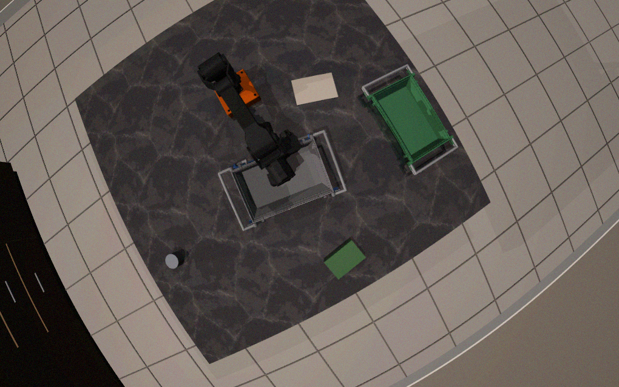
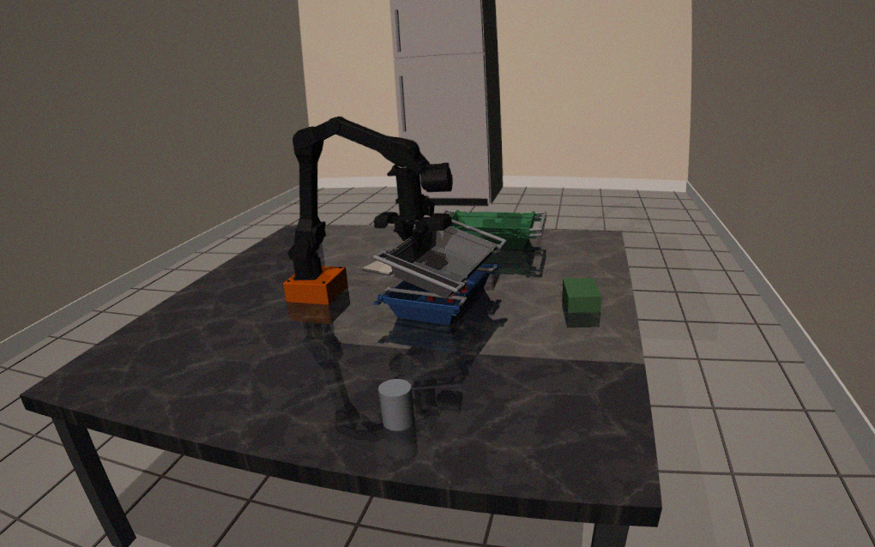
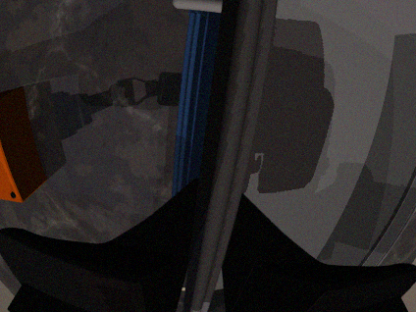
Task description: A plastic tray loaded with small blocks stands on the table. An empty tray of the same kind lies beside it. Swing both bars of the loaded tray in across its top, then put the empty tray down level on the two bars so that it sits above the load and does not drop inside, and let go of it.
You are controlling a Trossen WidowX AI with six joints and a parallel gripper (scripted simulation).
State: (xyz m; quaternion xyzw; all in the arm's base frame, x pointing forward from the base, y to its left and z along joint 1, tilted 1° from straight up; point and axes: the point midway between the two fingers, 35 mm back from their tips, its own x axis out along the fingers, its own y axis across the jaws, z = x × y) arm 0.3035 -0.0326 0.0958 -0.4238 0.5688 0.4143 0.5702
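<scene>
Right now my gripper tip is 80 mm short of the grey tray, 20 mm to the left of it and 10 mm below it. Round my gripper tip: green block 410 mm ahead, 30 mm to the right, 100 mm below; then grey cylinder 40 mm ahead, 520 mm to the right, 90 mm below; then beige sheet 120 mm behind, 270 mm to the left, 120 mm below.
</scene>
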